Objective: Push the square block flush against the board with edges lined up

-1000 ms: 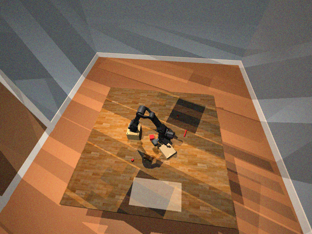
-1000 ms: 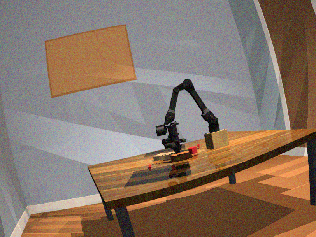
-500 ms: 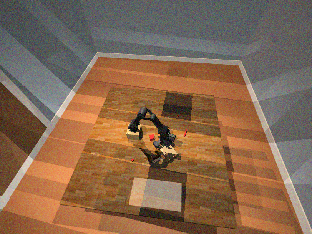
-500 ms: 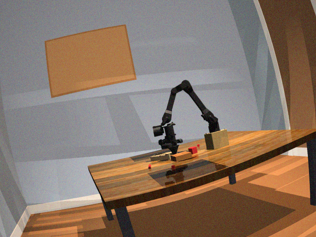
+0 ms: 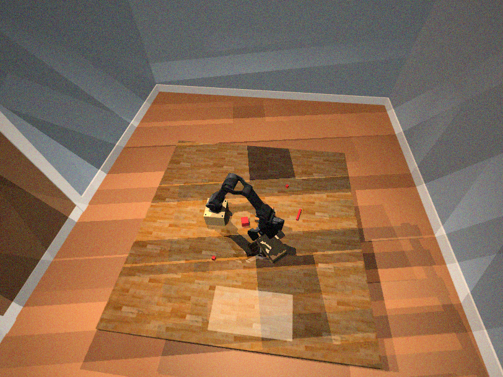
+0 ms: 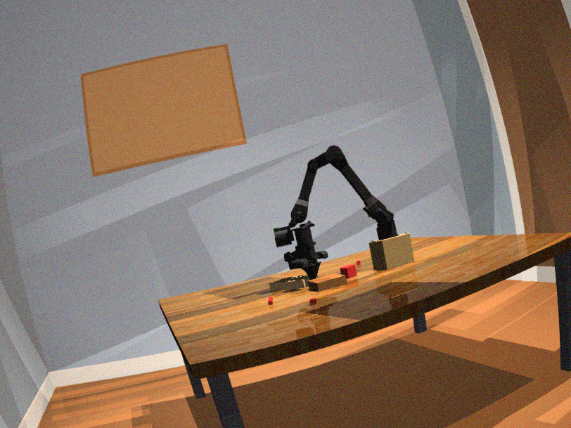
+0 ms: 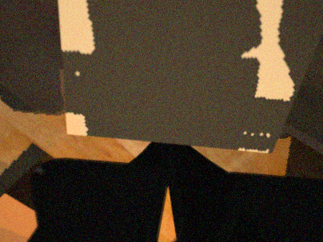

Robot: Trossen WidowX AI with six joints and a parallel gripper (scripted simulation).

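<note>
My gripper tip is now 70 mm short of the pale flat block, 50 mm to the left of it and 10 mm below it. Round my gripper tip: brown board 30 mm behind, 130 mm to the left, 10 mm above; red cube 130 mm behind, 40 mm to the left, 10 mm above; red stick 170 mm ahead, 190 mm to the left.
</note>
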